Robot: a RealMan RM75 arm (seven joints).
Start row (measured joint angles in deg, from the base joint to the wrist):
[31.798 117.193 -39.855 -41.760 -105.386 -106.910 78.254]
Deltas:
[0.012 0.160 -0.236 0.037 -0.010 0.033 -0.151]
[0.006 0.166 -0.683 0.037 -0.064 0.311 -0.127]
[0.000 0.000 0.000 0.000 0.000 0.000 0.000]
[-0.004 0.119 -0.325 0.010 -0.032 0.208 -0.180]
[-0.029 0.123 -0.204 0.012 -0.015 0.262 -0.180]
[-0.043 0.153 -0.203 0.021 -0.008 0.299 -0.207]
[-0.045 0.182 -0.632 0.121 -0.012 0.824 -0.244]
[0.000 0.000 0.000 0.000 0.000 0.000 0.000]
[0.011 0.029 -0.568 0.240 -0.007 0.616 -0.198]
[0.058 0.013 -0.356 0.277 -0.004 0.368 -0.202]
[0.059 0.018 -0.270 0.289 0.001 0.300 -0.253]
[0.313 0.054 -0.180 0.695 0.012 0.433 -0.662]
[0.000 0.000 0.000 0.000 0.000 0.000 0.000]
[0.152 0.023 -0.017 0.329 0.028 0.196 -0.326]
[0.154 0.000 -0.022 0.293 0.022 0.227 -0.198]
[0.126 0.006 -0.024 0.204 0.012 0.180 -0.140]
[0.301 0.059 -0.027 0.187 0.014 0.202 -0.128]
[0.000 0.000 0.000 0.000 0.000 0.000 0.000]
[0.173 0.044 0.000 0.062 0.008 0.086 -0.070]
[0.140 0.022 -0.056 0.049 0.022 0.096 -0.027]
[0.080 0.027 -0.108 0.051 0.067 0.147 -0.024]
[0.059 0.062 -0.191 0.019 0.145 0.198 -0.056]
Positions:
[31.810 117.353 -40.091 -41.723 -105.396 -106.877 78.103]
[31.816 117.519 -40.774 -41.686 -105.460 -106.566 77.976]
[31.816 117.519 -40.774 -41.686 -105.460 -106.566 77.976]
[31.812 117.638 -41.099 -41.676 -105.492 -106.358 77.796]
[31.783 117.761 -41.303 -41.664 -105.507 -106.096 77.616]
[31.740 117.914 -41.506 -41.643 -105.515 -105.797 77.409]
[31.695 118.096 -42.138 -41.522 -105.527 -104.973 77.165]
[31.695 118.096 -42.138 -41.522 -105.527 -104.973 77.165]
[31.706 118.125 -42.706 -41.282 -105.534 -104.357 76.967]
[31.764 118.138 -43.062 -41.005 -105.538 -103.989 76.765]
[31.823 118.156 -43.332 -40.716 -105.537 -103.689 76.512]
[32.136 118.210 -43.512 -40.021 -105.525 -103.256 75.850]
[32.136 118.210 -43.512 -40.021 -105.525 -103.256 75.850]
[32.288 118.233 -43.529 -39.692 -105.497 -103.060 75.524]
[32.442 118.233 -43.551 -39.399 -105.475 -102.833 75.326]
[32.568 118.239 -43.575 -39.195 -105.463 -102.653 75.186]
[32.869 118.298 -43.602 -39.008 -105.449 -102.451 75.058]
[32.869 118.298 -43.602 -39.008 -105.449 -102.451 75.058]
[33.042 118.342 -43.602 -38.946 -105.441 -102.365 74.988]
[33.182 118.364 -43.658 -38.897 -105.419 -102.269 74.961]
[33.262 118.391 -43.766 -38.846 -105.352 -102.122 74.937]
[33.321 118.453 -43.957 -38.827 -105.207 -101.924 74.881]

